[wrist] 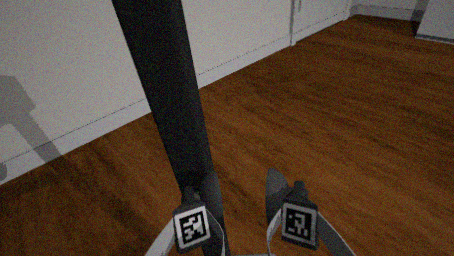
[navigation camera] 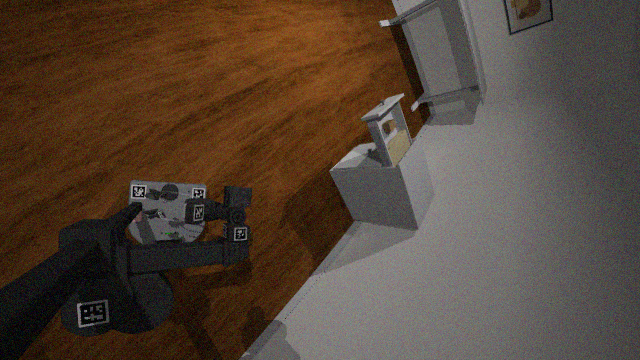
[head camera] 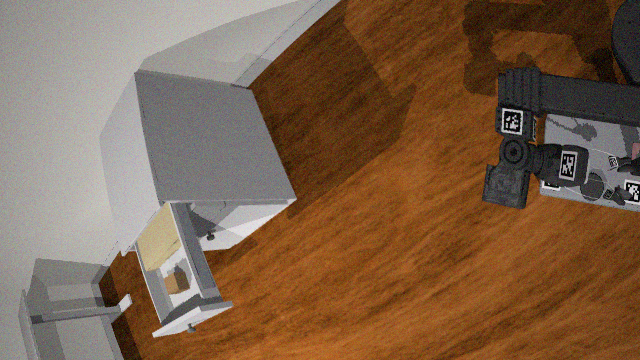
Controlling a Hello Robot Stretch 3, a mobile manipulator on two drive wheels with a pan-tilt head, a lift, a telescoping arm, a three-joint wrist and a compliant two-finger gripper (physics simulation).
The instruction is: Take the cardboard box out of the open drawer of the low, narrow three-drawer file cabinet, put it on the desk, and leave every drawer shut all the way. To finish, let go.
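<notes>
The low white-grey file cabinet stands against the wall, left in the head view and right of centre in the navigation view. Its top drawer is pulled far out. A small brown cardboard box lies inside near the drawer front, beside a pale yellow panel. A lower front with a dark knob shows flush; whether all lower drawers are fully shut cannot be told. My gripper is open and empty, folded back over the robot's base, well away from the cabinet. No desk can be made out.
A white framed recess or doorway is in the wall beyond the cabinet. A framed picture hangs on the wall. In the wrist view the dark mast stands close by, and a white piece of furniture shows at top right.
</notes>
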